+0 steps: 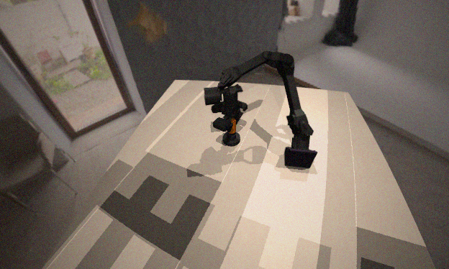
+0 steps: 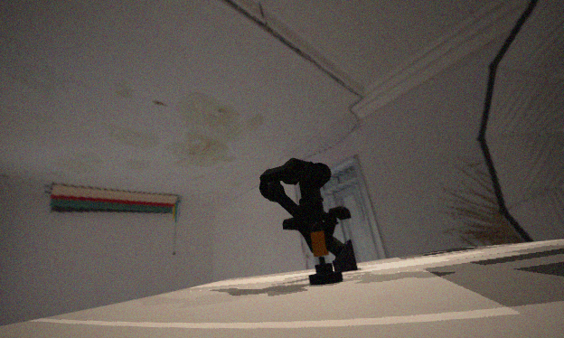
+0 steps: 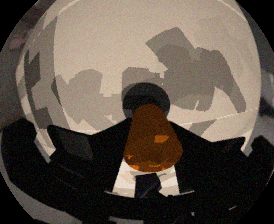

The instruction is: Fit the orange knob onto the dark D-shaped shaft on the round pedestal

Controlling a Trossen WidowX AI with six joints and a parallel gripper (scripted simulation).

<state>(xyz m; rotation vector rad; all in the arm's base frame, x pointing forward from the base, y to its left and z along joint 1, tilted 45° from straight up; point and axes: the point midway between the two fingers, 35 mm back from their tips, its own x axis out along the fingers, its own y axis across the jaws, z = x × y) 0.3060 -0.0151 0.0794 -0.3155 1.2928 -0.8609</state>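
The orange knob lies 20 mm above my gripper tip. Also, from my gripper tip: round dark pedestal (40 mm below).
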